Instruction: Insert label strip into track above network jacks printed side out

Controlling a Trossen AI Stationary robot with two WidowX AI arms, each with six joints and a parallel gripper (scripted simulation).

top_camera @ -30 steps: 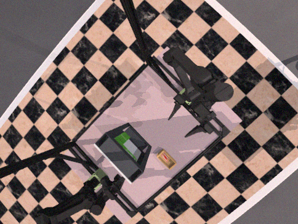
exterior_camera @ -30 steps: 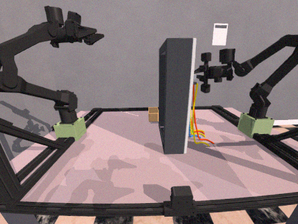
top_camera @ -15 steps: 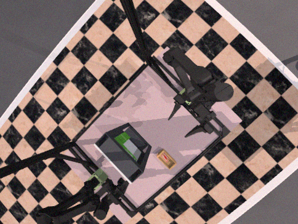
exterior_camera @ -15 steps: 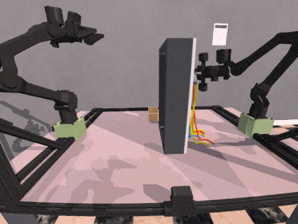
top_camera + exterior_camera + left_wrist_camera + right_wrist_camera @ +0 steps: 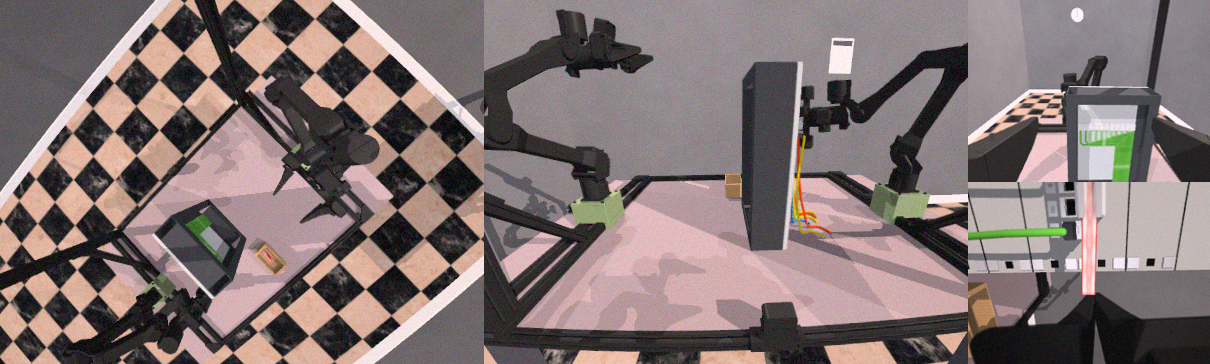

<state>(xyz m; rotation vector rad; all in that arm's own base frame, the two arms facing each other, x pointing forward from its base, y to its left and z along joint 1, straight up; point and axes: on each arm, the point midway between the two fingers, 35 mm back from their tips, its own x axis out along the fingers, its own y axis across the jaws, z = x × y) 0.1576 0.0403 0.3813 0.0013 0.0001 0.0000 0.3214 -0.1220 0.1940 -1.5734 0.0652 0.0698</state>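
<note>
The label strip is 50 mm behind my right hand and 20 mm to the left of it. The rest, counted from my right hand: rack panel 140 mm behind, 70 mm to the left, 80 mm below.
</note>
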